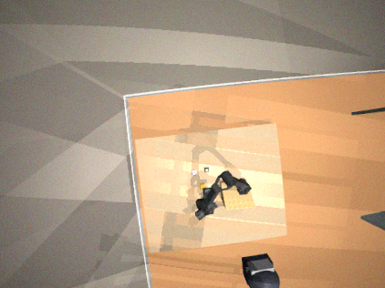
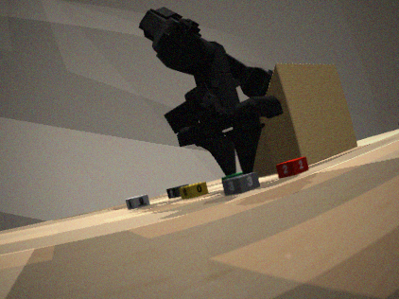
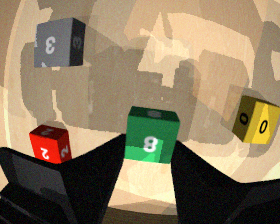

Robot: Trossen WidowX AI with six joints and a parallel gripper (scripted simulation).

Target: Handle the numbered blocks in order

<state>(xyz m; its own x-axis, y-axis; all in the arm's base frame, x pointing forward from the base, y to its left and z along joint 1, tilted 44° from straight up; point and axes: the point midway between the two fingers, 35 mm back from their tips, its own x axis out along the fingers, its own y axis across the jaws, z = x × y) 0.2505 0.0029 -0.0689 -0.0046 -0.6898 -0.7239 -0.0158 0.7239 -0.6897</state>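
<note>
Now: the green block 10 mm ahead of my gripper tip. Also, from my gripper tip: yellow block (30 mm ahead, 90 mm to the right); grey block (60 mm ahead, 70 mm to the left); red block (20 mm behind, 90 mm to the left).
</note>
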